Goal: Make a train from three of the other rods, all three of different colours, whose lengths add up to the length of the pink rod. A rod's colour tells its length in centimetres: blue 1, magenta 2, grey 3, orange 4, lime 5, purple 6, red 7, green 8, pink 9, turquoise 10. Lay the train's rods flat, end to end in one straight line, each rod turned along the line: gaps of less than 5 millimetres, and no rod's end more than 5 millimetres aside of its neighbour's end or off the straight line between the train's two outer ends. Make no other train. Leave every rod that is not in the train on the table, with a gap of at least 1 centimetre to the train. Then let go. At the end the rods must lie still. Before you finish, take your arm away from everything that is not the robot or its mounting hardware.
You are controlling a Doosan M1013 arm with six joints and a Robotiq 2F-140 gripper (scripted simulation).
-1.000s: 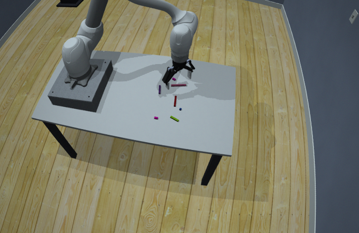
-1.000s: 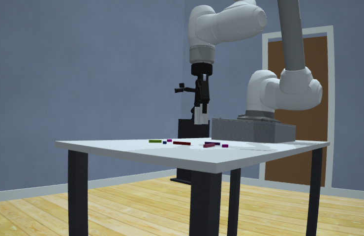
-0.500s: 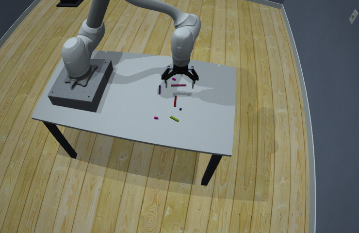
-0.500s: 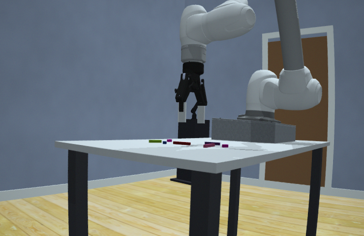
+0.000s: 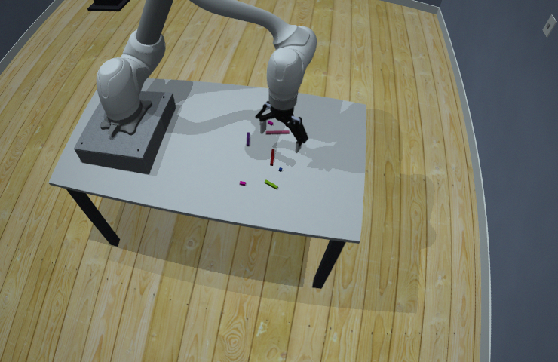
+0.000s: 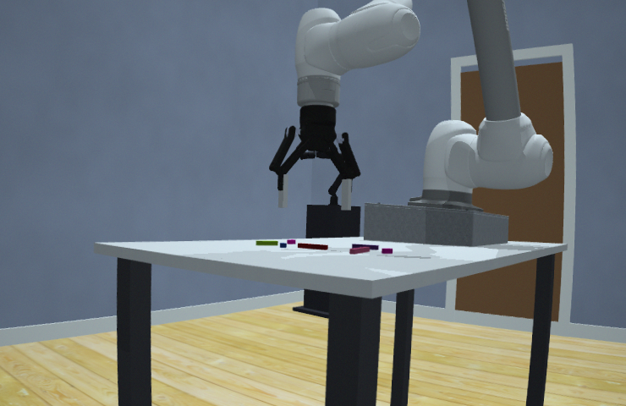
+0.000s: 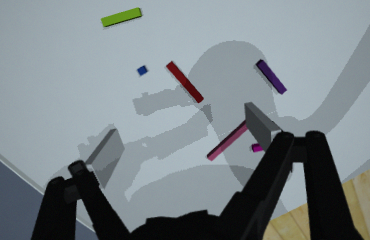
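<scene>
Right now my hand is 20 mm short of the blue rod, 70 mm to the left of it and 90 mm above it. Round my hand: red rod 20 mm behind, 20 mm to the right, 90 mm below; pink rod 30 mm behind, 90 mm to the left, 90 mm below; purple rod 130 mm behind, 30 mm to the left, 90 mm below.
</scene>
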